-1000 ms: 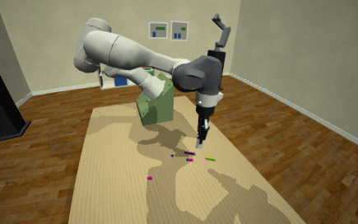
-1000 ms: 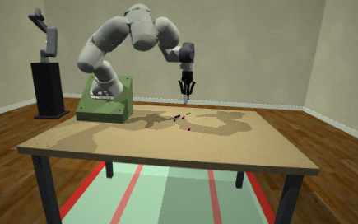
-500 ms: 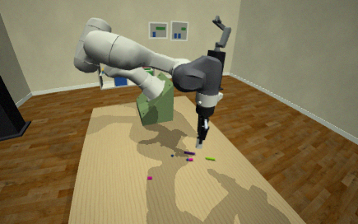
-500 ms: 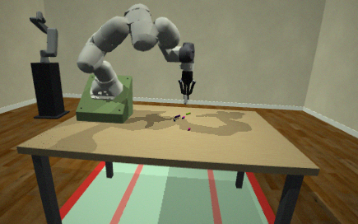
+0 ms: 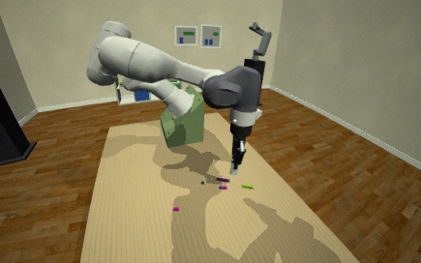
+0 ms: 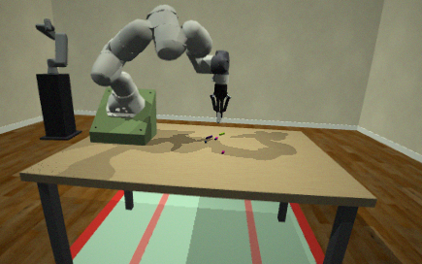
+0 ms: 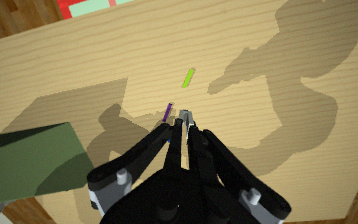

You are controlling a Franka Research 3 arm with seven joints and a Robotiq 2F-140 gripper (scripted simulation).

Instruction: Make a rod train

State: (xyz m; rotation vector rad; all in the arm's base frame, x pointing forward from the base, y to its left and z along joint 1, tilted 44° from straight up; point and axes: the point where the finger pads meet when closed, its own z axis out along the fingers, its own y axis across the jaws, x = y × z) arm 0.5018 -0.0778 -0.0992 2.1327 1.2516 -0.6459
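Now: hand 13 cm above the purple rod, 6 cm past it and 1 cm to the left of it. From my hand the other things lie so: dark blue piece (13 cm below, 10 cm to the right, 8 cm behind); grey rod (3 cm below); lime rod (13 cm below, 7 cm to the left, 3 cm ahead).
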